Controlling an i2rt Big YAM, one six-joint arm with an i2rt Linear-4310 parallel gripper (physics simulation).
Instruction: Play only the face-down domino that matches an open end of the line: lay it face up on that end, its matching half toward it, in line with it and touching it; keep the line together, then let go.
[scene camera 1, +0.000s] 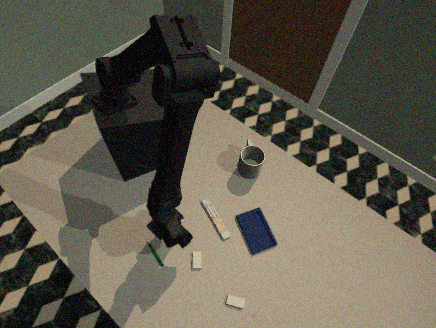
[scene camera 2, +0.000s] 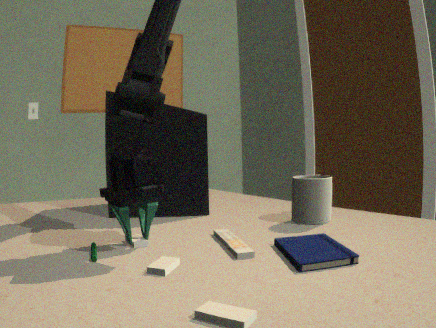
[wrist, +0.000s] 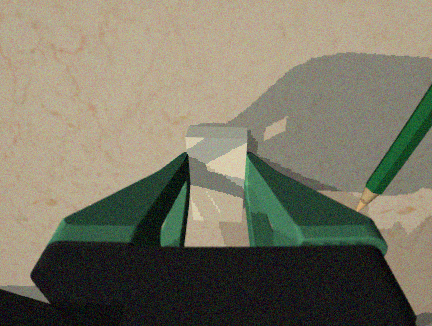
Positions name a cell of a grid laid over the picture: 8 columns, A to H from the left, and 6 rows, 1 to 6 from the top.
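Labels:
A blue notebook is part of this scene, though in the wrist view it is out of frame. The notebook does show in scene camera 1 (E5), and I can see it in scene camera 2 (F5) too.

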